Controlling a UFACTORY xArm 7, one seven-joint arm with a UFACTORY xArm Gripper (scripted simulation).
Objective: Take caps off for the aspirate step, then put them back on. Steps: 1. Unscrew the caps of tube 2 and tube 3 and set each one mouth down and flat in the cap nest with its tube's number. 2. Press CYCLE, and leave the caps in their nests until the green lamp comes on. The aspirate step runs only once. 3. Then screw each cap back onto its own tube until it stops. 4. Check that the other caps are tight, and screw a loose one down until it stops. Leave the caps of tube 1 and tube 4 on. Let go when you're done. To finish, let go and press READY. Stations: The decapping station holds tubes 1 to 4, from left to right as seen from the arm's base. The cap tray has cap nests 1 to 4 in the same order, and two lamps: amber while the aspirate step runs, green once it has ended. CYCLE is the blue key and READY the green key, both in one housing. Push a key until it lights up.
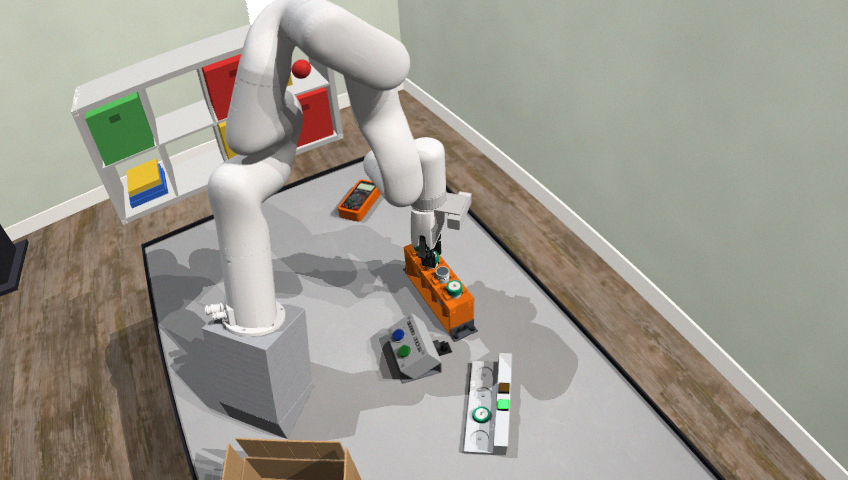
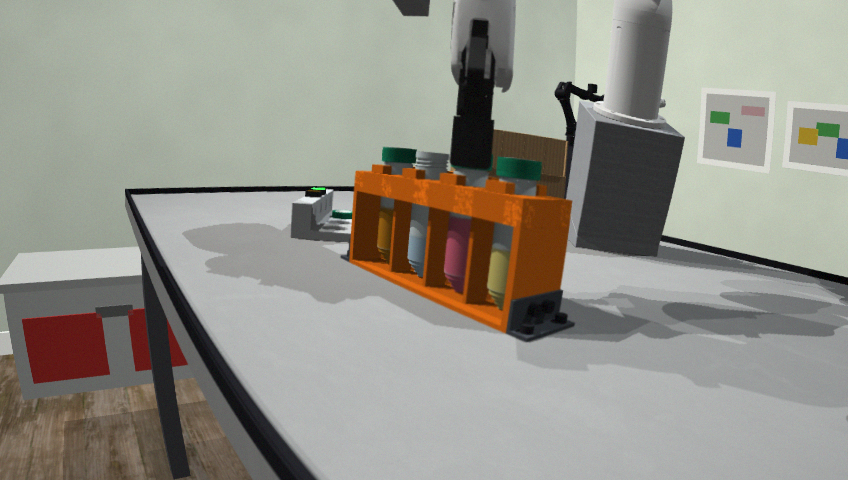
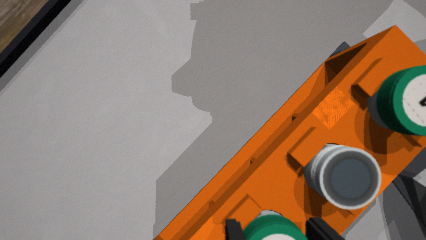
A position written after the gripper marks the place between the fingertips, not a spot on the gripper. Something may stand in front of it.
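The gripper is visible at (image 2: pixel 470 167) and again at (image 1: pixel 431 259). A cardboard box (image 2: pixel 551 152) is visible too; in image 3 the box is out of frame.
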